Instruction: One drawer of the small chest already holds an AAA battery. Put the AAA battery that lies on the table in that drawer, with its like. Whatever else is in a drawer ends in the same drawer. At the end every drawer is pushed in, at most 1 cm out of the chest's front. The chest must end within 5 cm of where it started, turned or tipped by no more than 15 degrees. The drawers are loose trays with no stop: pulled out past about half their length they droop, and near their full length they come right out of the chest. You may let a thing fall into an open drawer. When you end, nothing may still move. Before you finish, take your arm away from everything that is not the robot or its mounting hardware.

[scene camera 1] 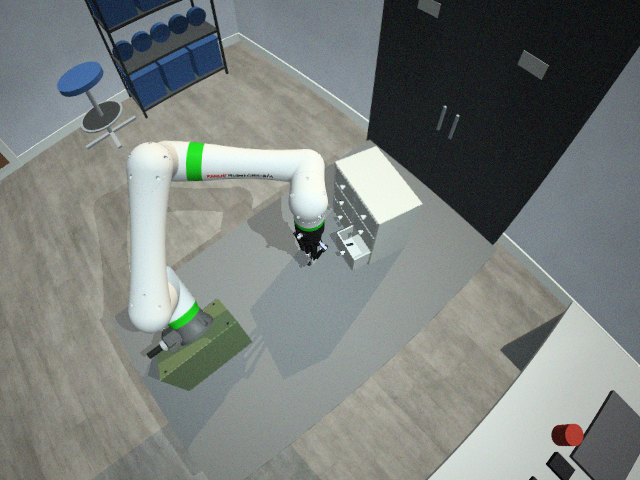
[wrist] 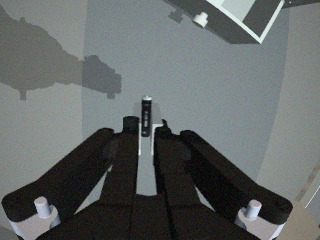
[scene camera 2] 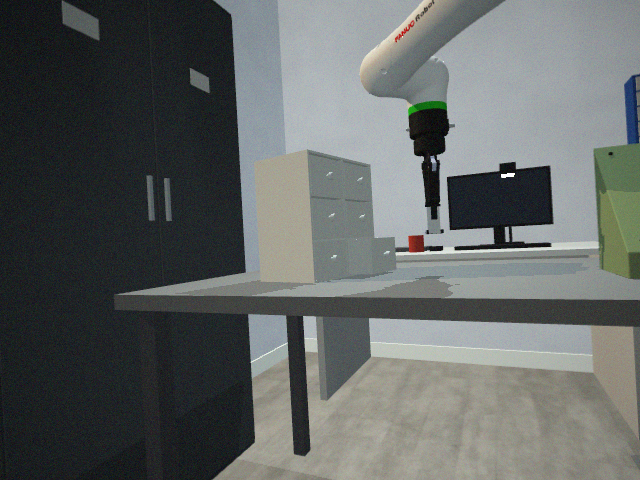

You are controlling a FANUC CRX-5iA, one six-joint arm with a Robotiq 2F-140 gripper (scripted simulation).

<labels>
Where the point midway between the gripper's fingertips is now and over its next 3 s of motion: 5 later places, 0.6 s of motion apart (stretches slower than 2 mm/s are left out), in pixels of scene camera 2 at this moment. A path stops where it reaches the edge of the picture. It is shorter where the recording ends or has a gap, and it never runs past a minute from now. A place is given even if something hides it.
My gripper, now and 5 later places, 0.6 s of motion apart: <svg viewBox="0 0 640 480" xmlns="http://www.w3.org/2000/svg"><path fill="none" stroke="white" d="M434 233L436 226L434 223L433 224L433 221L427 221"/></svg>
</labels>
